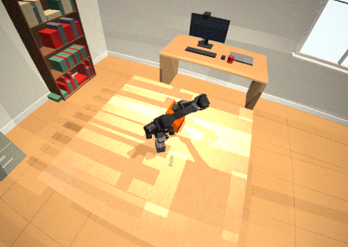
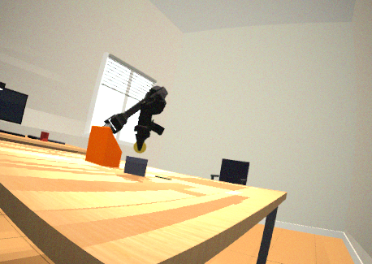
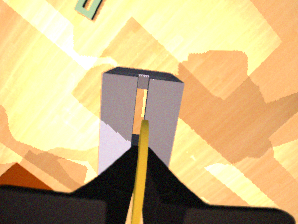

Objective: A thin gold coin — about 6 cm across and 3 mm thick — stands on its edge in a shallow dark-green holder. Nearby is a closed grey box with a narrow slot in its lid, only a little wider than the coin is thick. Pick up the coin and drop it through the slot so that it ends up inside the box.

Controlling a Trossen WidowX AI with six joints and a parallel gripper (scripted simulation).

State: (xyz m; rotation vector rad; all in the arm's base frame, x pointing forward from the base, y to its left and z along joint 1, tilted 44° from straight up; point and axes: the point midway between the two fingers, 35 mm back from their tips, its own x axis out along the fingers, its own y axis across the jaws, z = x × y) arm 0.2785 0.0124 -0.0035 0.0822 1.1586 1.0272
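Now: gripper tip 2 cm below the gold coin.
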